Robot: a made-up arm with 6 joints.
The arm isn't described. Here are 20 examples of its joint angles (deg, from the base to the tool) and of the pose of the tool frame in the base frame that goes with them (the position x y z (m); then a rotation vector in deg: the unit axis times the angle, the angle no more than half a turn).
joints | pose
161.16 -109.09 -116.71 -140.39 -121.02 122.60 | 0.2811 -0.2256 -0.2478 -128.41 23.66 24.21
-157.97 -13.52 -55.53 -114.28 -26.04 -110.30 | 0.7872 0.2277 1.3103 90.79 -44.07 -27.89
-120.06 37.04 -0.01 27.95 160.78 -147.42 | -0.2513 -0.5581 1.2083 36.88 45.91 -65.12
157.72 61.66 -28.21 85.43 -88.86 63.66 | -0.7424 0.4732 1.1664 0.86 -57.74 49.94
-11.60 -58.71 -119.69 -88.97 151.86 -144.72 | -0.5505 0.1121 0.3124 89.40 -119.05 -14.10
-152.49 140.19 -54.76 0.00 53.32 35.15 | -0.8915 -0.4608 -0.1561 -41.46 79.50 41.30
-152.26 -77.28 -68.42 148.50 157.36 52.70 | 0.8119 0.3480 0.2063 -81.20 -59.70 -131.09
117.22 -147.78 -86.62 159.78 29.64 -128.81 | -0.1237 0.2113 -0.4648 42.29 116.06 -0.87
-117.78 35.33 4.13 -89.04 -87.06 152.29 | -0.1582 -0.7346 1.3691 126.24 -32.52 -67.80
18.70 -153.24 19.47 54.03 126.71 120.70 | -0.6405 -0.1215 -0.3936 113.30 85.59 46.22
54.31 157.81 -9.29 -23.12 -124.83 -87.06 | 0.2749 0.5095 -0.5210 91.01 -54.82 52.40
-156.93 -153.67 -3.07 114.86 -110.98 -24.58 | 0.5142 0.3329 -0.5735 88.97 28.61 53.09
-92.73 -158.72 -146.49 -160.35 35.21 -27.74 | 0.0245 -0.2763 0.2755 -142.91 -22.26 -94.91
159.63 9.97 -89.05 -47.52 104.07 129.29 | 0.3892 -0.0461 1.1947 31.94 -91.41 57.33
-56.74 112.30 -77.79 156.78 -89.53 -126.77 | 0.5350 -0.8657 0.5508 -102.84 63.58 83.25
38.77 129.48 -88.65 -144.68 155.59 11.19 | 0.5597 0.4665 0.3530 -54.04 83.11 118.83
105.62 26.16 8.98 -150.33 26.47 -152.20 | -0.1199 0.6148 1.5455 -86.84 -121.56 -34.83
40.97 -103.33 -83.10 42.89 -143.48 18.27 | -0.3293 -0.3848 -0.1693 145.56 -23.82 12.29
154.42 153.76 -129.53 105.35 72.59 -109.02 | -0.4663 0.0736 0.4094 -25.37 -78.62 -118.18
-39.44 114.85 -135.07 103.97 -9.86 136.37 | 0.2860 -0.1667 0.8218 -24.07 -151.25 -39.80
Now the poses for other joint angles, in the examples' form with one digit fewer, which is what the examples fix.
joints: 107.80 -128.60 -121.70 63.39 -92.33 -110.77
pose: 0.115 0.096 -0.101 88.7 -22.0 -7.1
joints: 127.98 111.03 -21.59 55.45 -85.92 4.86
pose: -0.579 0.979 0.239 -124.1 -104.2 10.7
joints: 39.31 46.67 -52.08 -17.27 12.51 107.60
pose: 0.367 0.279 1.530 -113.9 -97.3 -58.2
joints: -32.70 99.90 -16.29 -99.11 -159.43 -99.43
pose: 0.928 -0.462 0.302 9.3 -87.8 116.1
